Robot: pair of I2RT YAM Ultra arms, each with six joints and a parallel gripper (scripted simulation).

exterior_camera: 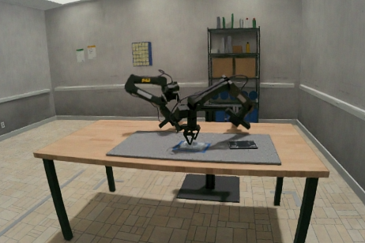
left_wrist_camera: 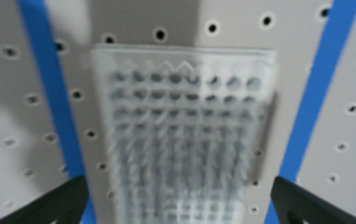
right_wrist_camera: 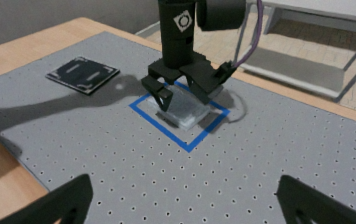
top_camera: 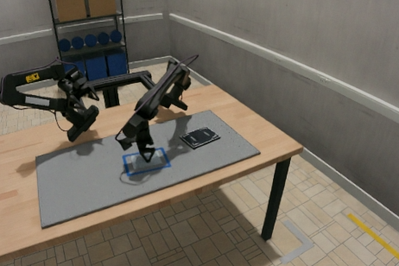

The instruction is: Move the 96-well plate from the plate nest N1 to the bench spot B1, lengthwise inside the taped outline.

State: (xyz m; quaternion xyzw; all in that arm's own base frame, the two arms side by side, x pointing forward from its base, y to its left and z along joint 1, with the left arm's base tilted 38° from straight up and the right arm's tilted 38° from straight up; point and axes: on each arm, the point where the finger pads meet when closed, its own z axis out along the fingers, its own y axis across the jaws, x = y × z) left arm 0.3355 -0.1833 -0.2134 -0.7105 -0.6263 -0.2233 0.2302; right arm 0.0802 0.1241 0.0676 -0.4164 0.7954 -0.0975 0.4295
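My left hand is 3 cm above the clear 96-well plate. The rest, counted from my left hand: dark plate nest N1 (4 cm behind, 30 cm to the left, 3 cm below).
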